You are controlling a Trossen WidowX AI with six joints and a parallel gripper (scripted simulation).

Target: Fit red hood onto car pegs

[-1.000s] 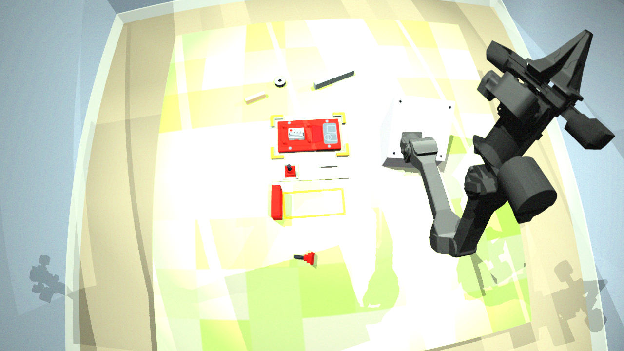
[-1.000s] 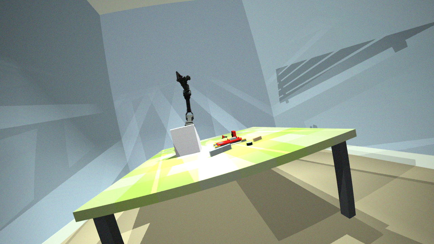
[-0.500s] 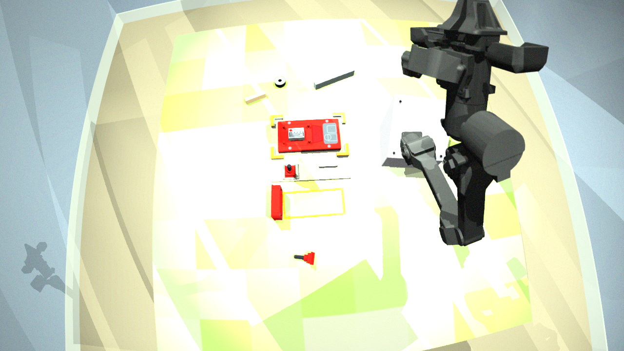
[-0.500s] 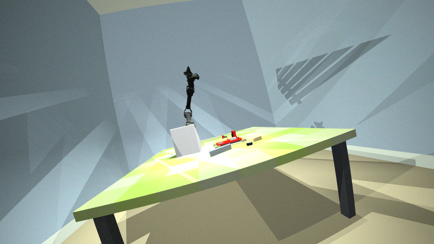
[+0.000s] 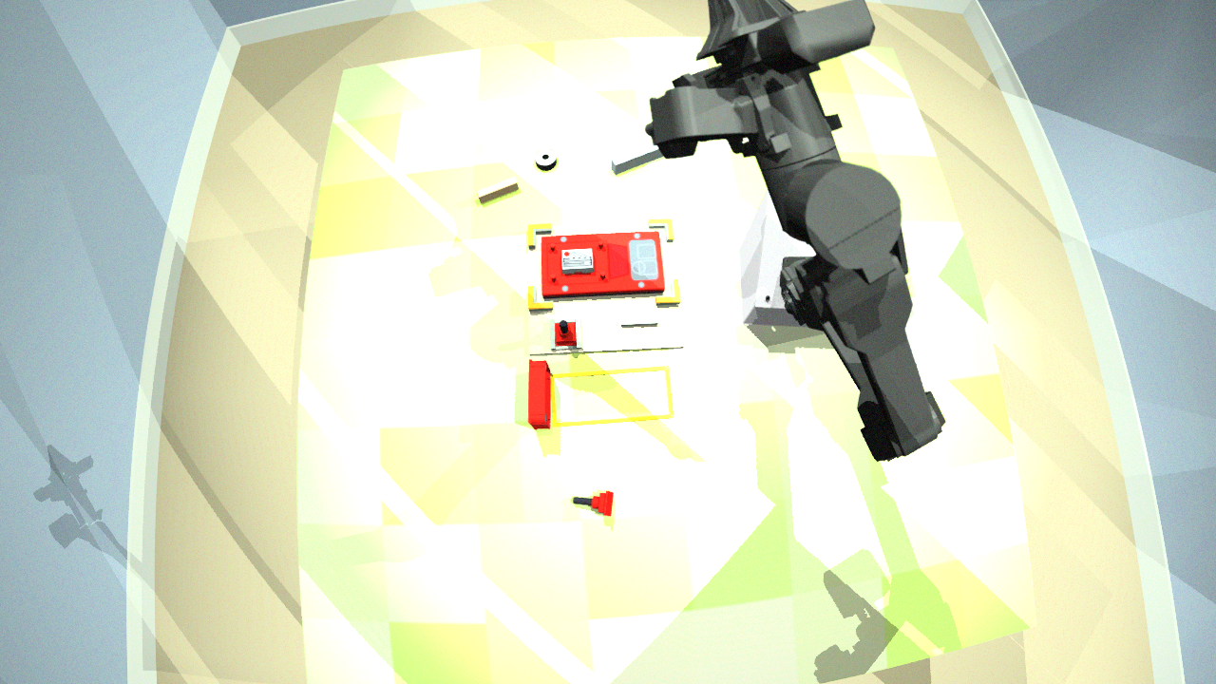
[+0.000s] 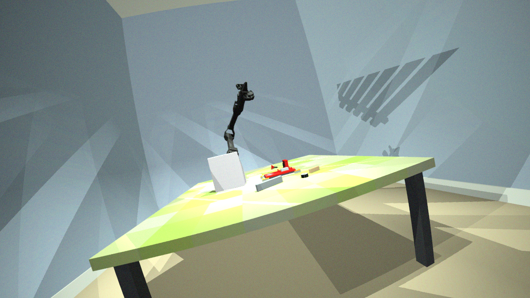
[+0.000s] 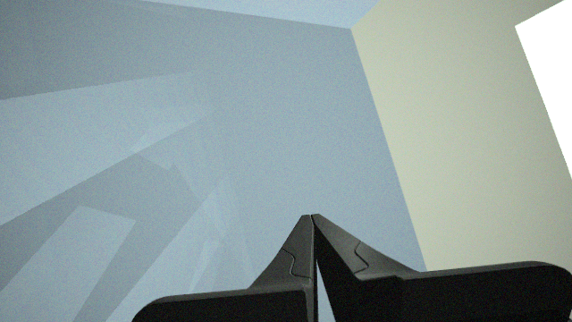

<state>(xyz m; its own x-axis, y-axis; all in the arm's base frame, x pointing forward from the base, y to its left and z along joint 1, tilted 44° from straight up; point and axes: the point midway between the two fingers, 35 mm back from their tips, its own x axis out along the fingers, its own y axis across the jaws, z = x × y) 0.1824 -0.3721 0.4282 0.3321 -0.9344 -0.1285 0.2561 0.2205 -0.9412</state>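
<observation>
Right now the red hood is 67 cm below my gripper tip, 17 cm ahead of it and 15 cm to the left of it. From my gripper tip the other things lie so: grey bar: 68 cm below, 30 cm to the right, 3 cm behind; grey engine block: 68 cm below, 11 cm ahead, 7 cm to the right; wooden block: 69 cm below, 25 cm ahead, 23 cm to the right.
</observation>
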